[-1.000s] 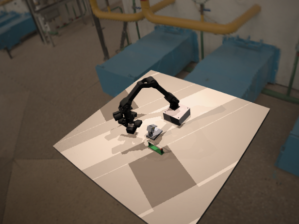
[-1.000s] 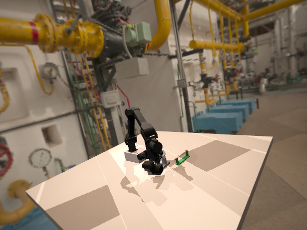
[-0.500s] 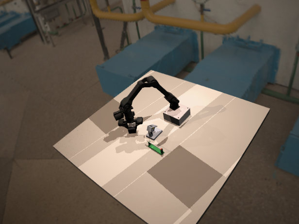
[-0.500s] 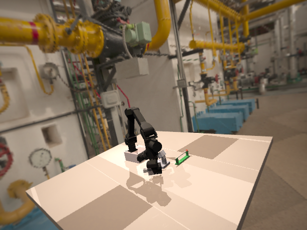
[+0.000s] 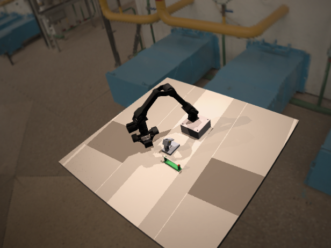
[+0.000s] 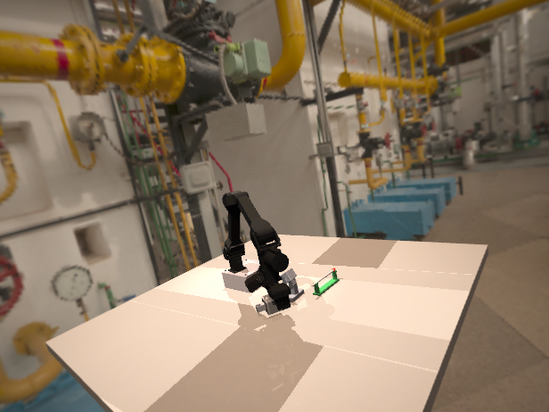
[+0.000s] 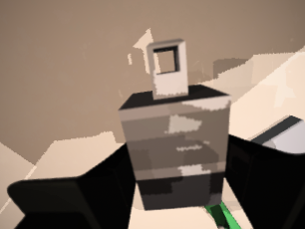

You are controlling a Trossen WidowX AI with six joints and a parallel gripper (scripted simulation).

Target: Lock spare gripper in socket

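Now: gripper tip 20 mm below the spare gripper and 10 mm to the left of it. From my gripper tip the other things lie so: grey mount (130 mm to the left, 90 mm behind); then green cradle (260 mm to the left, 20 mm below, 10 mm behind).
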